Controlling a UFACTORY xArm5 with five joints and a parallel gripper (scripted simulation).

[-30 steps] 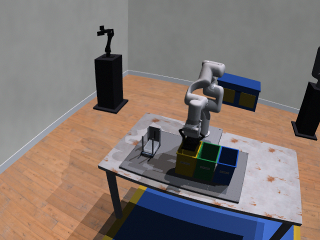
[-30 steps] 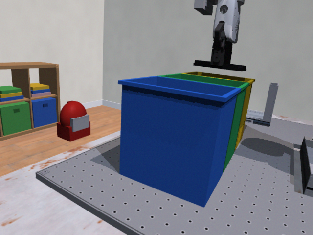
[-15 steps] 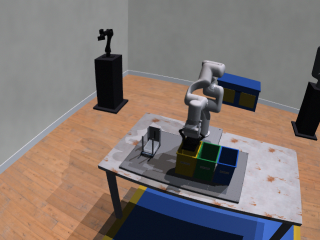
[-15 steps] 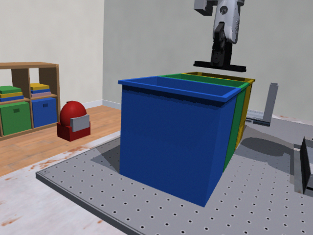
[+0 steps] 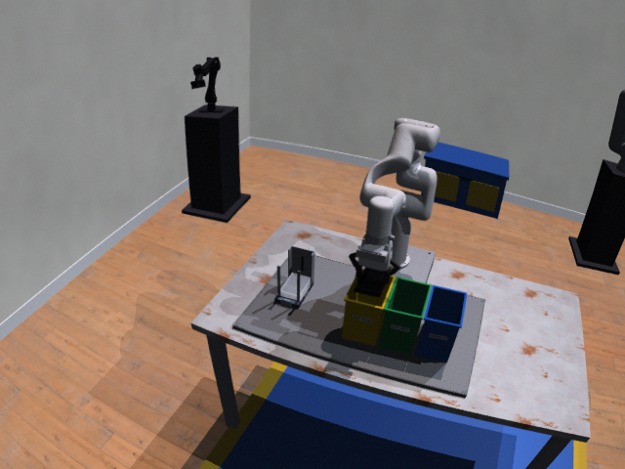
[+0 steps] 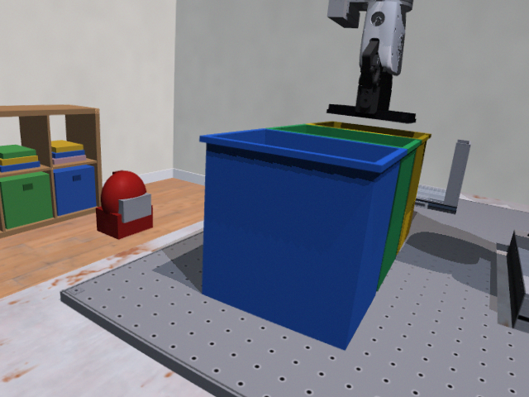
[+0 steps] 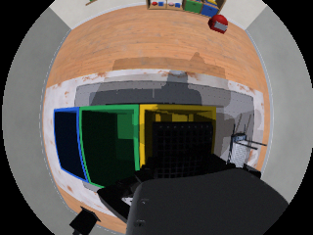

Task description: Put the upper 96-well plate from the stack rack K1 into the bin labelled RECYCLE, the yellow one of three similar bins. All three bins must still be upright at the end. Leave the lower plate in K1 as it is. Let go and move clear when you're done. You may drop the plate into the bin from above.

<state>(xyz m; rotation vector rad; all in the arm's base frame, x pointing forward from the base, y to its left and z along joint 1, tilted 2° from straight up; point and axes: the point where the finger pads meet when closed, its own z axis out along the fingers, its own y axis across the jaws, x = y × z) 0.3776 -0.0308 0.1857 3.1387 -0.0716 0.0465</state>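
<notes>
My gripper is now 13 cm above the yellow bin. Round my hand: green bin 1 cm ahead, 13 cm to the left, 13 cm below; then blue bin 1 cm ahead, 26 cm to the left, 13 cm below; then dark 96-well plate 1 cm below.
</notes>
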